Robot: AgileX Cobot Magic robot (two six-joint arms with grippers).
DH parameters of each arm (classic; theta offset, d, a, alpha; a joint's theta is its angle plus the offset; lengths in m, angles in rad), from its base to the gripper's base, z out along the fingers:
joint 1: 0 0.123 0 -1.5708
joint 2: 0.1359 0 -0.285 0
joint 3: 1.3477 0 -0.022 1.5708
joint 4: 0 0.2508 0 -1.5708
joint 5: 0 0 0.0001 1.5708
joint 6: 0 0.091 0 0
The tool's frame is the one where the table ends.
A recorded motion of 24 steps. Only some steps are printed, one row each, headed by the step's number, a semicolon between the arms.
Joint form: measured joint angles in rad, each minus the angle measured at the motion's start. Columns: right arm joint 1, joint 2, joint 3, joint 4, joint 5, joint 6; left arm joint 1, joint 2, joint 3, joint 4, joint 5, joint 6.
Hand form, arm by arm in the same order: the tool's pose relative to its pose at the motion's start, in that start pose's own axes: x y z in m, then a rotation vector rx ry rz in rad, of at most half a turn. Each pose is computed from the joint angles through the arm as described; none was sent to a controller.
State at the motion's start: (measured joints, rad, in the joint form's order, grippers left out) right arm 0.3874 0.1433 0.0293 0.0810 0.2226 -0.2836; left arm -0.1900 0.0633 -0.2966 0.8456 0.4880 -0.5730
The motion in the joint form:
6: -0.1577 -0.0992 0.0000 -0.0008 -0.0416 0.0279; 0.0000 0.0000 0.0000 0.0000 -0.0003 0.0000
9: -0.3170 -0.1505 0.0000 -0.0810 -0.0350 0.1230; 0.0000 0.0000 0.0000 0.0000 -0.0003 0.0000
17: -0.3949 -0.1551 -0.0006 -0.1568 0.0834 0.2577; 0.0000 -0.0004 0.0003 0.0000 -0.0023 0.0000
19: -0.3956 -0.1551 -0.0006 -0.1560 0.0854 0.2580; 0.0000 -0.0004 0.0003 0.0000 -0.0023 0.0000
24: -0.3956 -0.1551 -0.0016 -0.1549 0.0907 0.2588; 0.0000 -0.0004 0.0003 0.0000 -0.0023 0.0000
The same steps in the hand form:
6: -0.0057 -0.0110 -0.0081 0.1807 -0.1087 0.0625; 0.0000 0.0000 0.0000 0.0002 -0.0003 0.0000
9: -0.0043 -0.0203 -0.0143 0.3560 -0.1214 0.1096; 0.0000 0.0000 0.0000 0.0002 -0.0003 0.0000
17: 0.0074 -0.0231 -0.0156 0.4277 -0.0070 0.2109; -0.0001 -0.0001 0.0000 0.0012 -0.0020 0.0000
19: 0.0076 -0.0231 -0.0155 0.4279 -0.0052 0.2125; -0.0001 -0.0001 0.0000 0.0012 -0.0020 0.0000
24: 0.0078 -0.0230 -0.0156 0.4271 -0.0014 0.2153; -0.0001 -0.0001 0.0000 0.0012 -0.0020 0.0000

